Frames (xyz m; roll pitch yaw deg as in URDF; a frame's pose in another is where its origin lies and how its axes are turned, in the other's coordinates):
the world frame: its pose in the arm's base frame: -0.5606 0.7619 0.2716 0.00 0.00 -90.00
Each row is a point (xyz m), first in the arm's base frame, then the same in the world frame.
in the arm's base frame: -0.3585 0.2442 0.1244
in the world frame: 0.5177 0.2021 -0.1472
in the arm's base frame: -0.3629 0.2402 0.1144
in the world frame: 0.5217 0.1977 -0.1572
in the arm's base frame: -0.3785 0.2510 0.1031
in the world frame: 0.5109 0.1821 -0.1685
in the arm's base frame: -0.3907 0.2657 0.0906
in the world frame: 0.4962 0.1699 -0.1810
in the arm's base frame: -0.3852 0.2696 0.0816
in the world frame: 0.4923 0.1754 -0.1900
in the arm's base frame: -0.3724 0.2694 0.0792
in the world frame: 0.4925 0.1882 -0.1924
